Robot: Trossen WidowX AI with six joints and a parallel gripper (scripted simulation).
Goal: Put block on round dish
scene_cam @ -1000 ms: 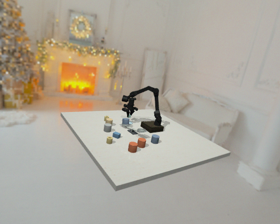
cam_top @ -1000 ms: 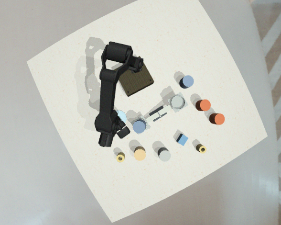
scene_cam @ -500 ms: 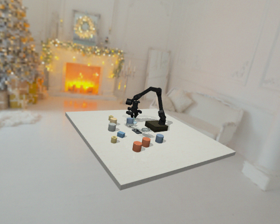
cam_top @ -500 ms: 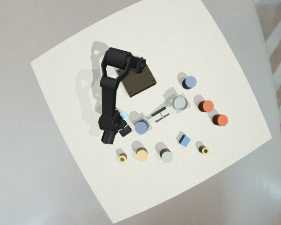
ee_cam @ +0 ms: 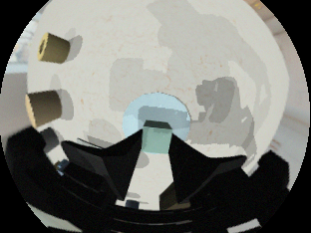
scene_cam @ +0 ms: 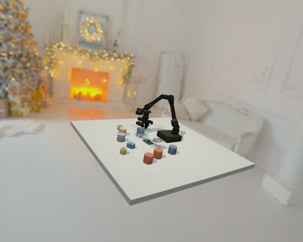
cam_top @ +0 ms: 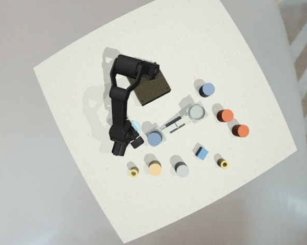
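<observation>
Now: the pale green block 10 mm above my gripper tip. Round my gripper tip: small balance 50 mm ahead, 250 mm to the left, 20 mm above; then round pale blue dish 10 mm below; then tan cylinder 260 mm ahead, 70 mm to the left, 20 mm above.
</observation>
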